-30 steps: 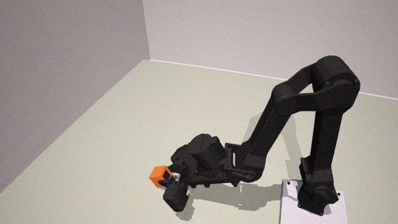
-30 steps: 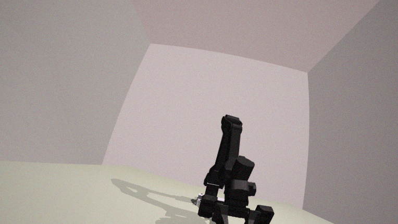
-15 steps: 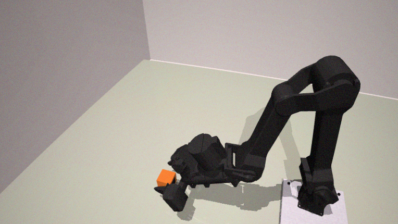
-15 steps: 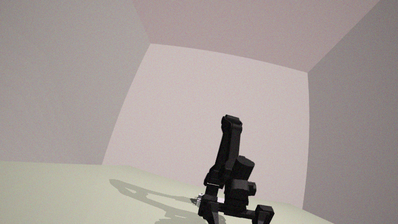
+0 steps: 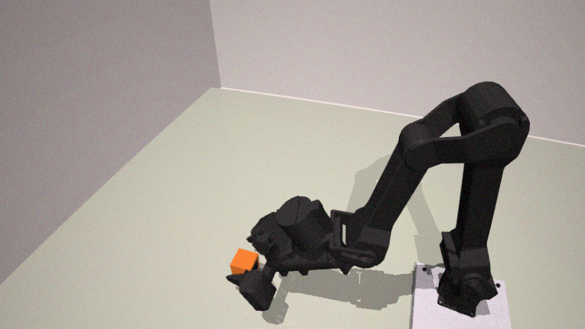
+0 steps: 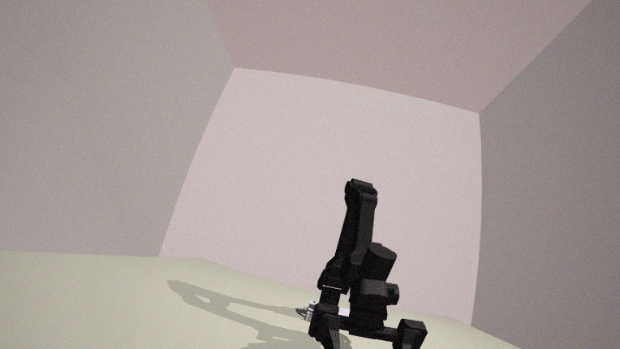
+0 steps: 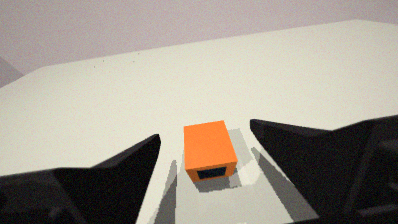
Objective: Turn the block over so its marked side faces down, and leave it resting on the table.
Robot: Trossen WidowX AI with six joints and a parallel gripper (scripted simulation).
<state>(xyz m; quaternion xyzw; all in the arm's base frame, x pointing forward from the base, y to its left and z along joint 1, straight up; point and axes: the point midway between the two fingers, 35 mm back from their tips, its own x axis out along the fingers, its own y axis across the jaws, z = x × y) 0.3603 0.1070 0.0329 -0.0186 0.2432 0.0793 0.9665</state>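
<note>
My gripper tip is 20 mm past the block and 20 mm above it.
</note>
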